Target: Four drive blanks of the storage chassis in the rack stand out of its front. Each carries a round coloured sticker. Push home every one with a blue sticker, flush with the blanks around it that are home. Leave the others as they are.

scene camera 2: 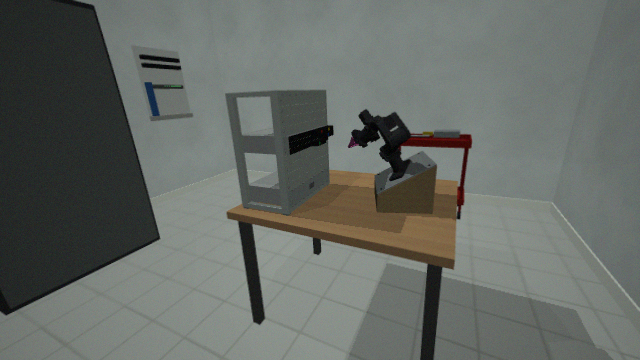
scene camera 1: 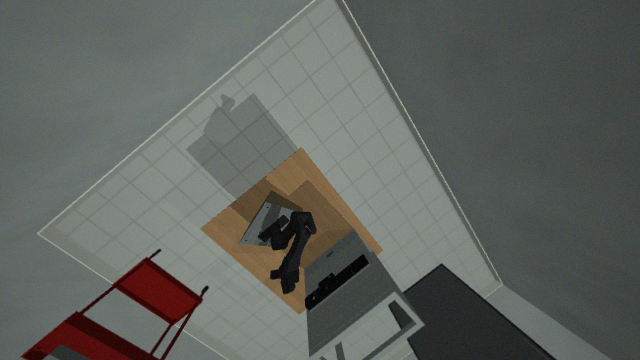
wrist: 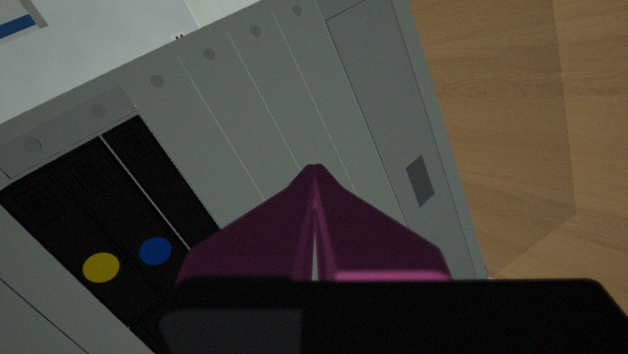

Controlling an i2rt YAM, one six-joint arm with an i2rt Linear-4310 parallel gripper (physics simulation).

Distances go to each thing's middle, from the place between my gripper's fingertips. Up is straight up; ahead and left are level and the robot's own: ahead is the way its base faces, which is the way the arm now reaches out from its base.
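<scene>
Grey rack (scene camera 2: 299, 137), relative to my hand: 210 mm to the left, 260 mm ahead, 30 mm above.
</scene>
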